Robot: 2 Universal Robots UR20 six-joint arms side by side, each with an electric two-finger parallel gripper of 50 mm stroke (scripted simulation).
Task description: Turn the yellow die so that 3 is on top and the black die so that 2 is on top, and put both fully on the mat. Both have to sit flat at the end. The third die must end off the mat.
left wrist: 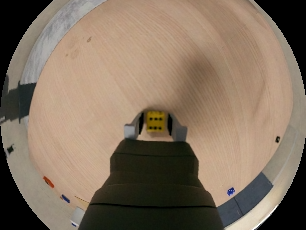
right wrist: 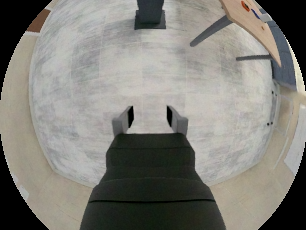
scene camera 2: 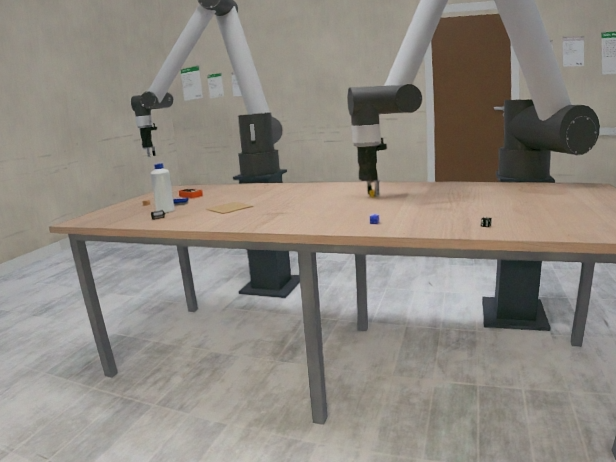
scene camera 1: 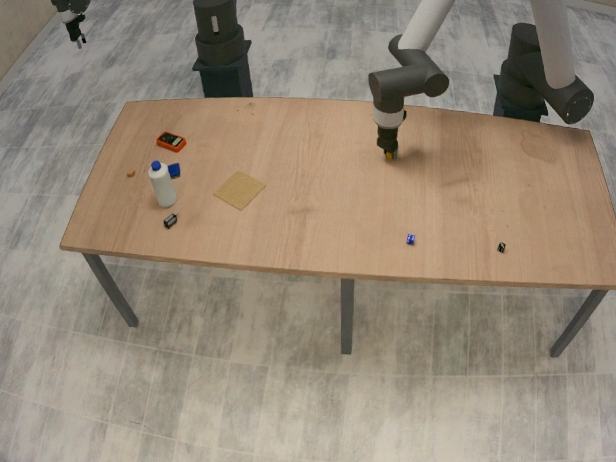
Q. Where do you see a tan mat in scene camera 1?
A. At 239,190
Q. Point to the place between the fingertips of my left gripper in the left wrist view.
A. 155,119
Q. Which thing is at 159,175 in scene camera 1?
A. A white bottle.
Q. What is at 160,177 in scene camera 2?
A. A white bottle.
